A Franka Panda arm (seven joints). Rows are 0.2 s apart.
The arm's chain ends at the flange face. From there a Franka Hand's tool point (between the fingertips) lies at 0.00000 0.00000 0.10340 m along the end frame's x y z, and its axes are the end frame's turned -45 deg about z.
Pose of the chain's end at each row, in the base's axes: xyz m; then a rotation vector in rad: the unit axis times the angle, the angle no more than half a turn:
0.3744 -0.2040 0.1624 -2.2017 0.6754 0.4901
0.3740 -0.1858 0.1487 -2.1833 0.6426 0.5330
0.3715 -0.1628 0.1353 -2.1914 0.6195 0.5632
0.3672 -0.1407 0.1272 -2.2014 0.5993 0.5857
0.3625 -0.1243 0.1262 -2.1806 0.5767 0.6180
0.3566 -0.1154 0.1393 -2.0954 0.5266 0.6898
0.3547 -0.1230 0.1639 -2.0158 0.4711 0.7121
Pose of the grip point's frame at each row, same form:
0.3611 -0.1250 0.0970 -2.2459 -0.2141 0.0771
0.3572 -0.1053 0.0861 -2.2110 -0.2363 0.1095
0.3516 -0.0827 0.0731 -2.2049 -0.2596 0.1395
0.3448 -0.0612 0.0650 -2.2027 -0.2810 0.1629
0.3377 -0.0435 0.0666 -2.1714 -0.2930 0.1856
0.3273 -0.0302 0.0886 -2.0685 -0.3052 0.2246
0.3239 -0.0340 0.1212 -1.9761 -0.3252 0.2184

